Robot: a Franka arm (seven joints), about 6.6 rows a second.
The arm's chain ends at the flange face. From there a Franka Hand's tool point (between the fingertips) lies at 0.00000 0.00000 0.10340 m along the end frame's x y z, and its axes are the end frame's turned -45 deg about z.
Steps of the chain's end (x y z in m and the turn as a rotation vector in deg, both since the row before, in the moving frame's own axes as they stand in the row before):
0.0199, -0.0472, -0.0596, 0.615, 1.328, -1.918
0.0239, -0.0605, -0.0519, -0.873, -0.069, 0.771
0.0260, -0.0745, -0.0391, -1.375, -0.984, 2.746
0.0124, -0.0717, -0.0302, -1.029, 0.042, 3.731
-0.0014, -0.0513, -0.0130, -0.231, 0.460, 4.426
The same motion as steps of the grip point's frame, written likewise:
0.0499, -0.0184, -0.0596, -0.504, 1.374, -1.918
0.0585, -0.0249, -0.0519, -0.569, -0.666, 0.771
0.0680, -0.0339, -0.0391, -0.276, -1.668, 2.746
0.0582, -0.0406, -0.0302, -0.757, -0.698, 3.731
0.0355, -0.0364, -0.0130, -0.489, 0.162, 4.426

